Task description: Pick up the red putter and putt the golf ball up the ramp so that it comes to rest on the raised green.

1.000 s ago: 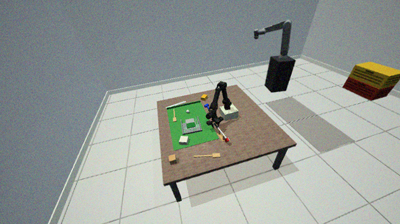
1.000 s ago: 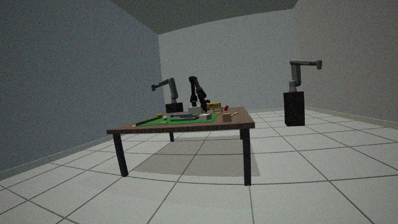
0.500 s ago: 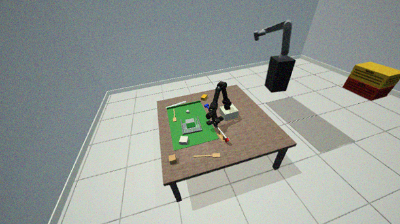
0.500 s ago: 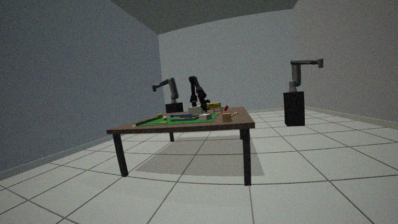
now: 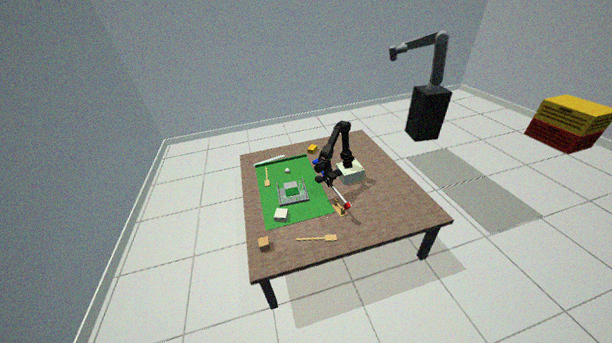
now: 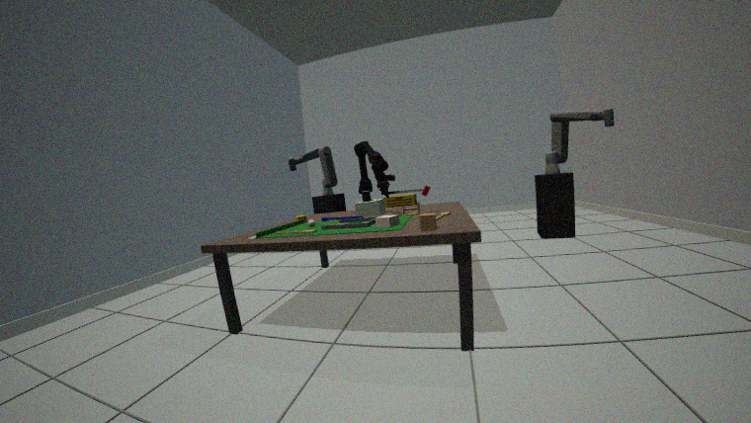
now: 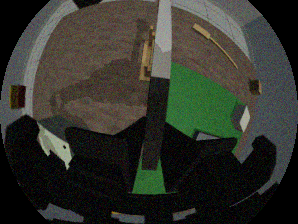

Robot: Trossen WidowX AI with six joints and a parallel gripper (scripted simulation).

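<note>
The blue putter is 20 mm ahead of my gripper tip, 340 mm to the right of it and 100 mm below it. From my gripper tip the other things lie so: red putter: 40 mm behind, 110 mm to the left, 30 mm above; white golf ball: 300 mm ahead, 360 mm to the right, 90 mm below; white block: 360 mm ahead, 130 mm to the left, 90 mm below.
</note>
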